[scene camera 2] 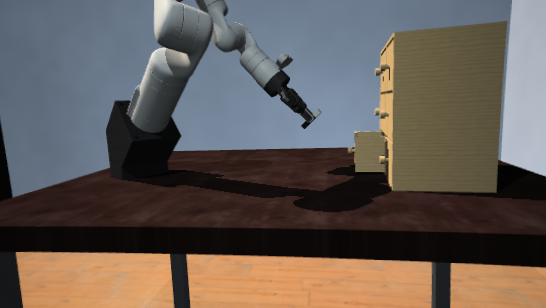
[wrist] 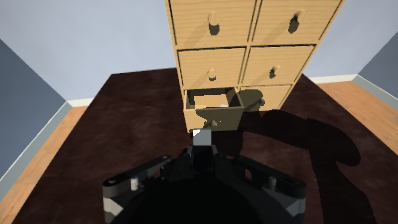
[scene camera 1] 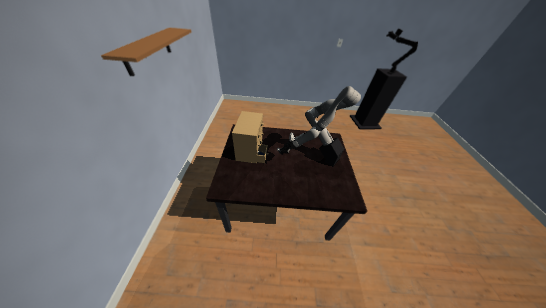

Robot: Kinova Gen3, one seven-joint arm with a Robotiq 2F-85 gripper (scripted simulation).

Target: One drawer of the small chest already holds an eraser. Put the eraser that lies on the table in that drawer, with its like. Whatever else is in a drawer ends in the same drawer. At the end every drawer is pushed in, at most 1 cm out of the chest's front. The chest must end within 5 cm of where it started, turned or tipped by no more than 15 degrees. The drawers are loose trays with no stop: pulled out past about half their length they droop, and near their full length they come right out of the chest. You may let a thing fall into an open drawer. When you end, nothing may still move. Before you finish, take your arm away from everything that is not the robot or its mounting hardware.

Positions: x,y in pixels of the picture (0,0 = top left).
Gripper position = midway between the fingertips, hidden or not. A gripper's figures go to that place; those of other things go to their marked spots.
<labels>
My gripper [wrist: 202,151] is 0.18 m from the lens. A pale eraser [wrist: 201,136] is 0.16 m from the lens. A drawer [wrist: 269,97] is 0.40 m from the lens. The marked spots on the drawer and the pale eraser are 0.29 m apart.
</labels>
